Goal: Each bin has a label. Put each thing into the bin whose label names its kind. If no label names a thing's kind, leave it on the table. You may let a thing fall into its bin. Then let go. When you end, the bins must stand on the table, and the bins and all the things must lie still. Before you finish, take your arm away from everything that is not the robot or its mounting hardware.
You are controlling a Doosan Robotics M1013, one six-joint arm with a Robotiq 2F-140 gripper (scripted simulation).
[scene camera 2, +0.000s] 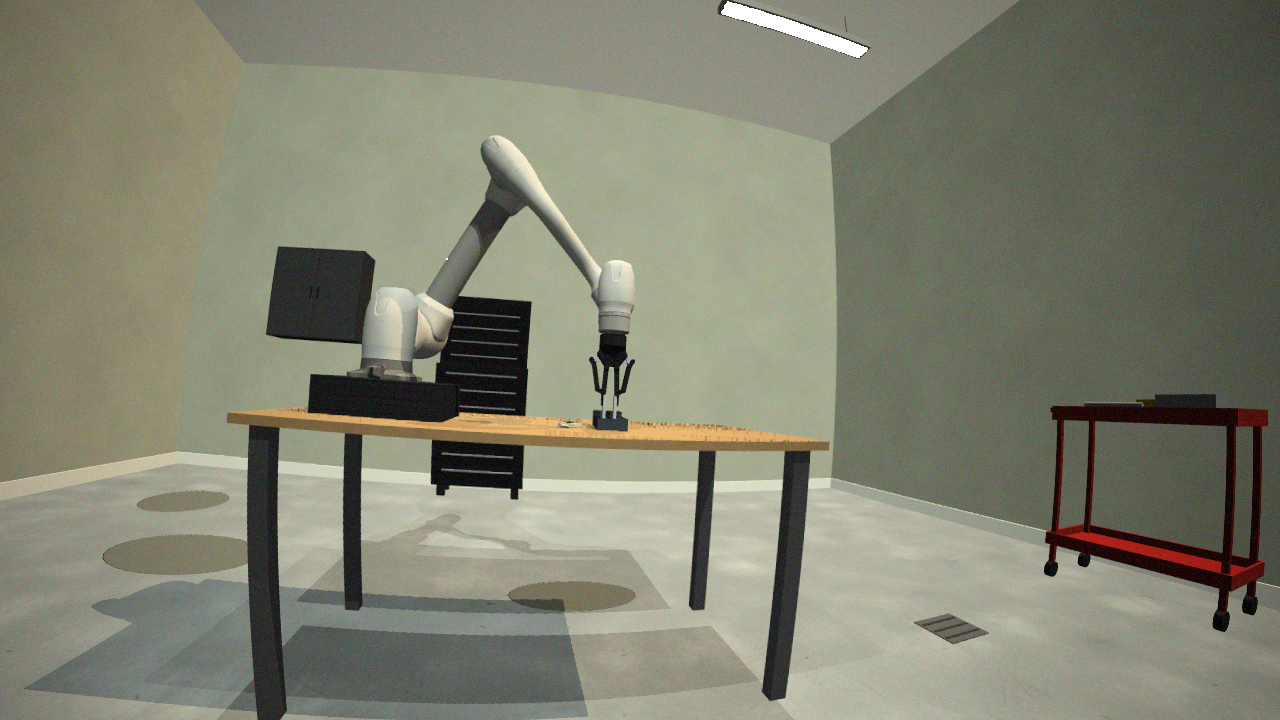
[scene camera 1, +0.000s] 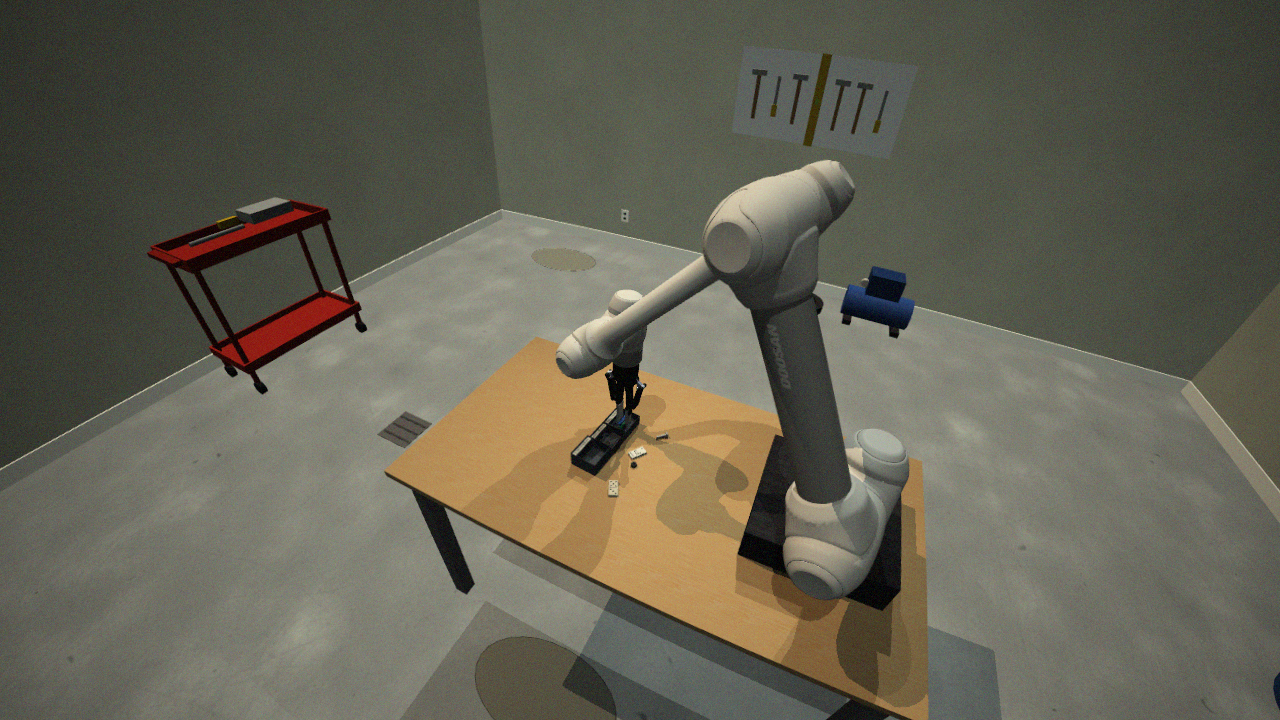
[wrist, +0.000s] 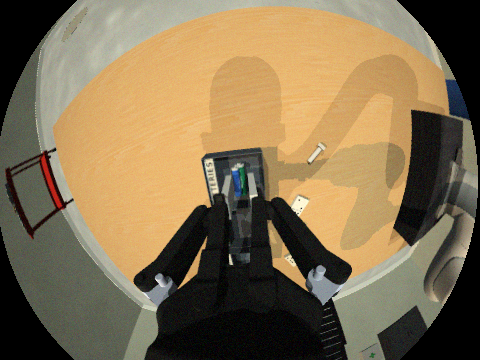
Labels:
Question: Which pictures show my gripper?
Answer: Scene camera 2, scene camera 1 and the wrist view: all of them.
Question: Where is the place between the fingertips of my gripper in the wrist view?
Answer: At 240, 183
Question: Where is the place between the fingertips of my gripper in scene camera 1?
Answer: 623, 419

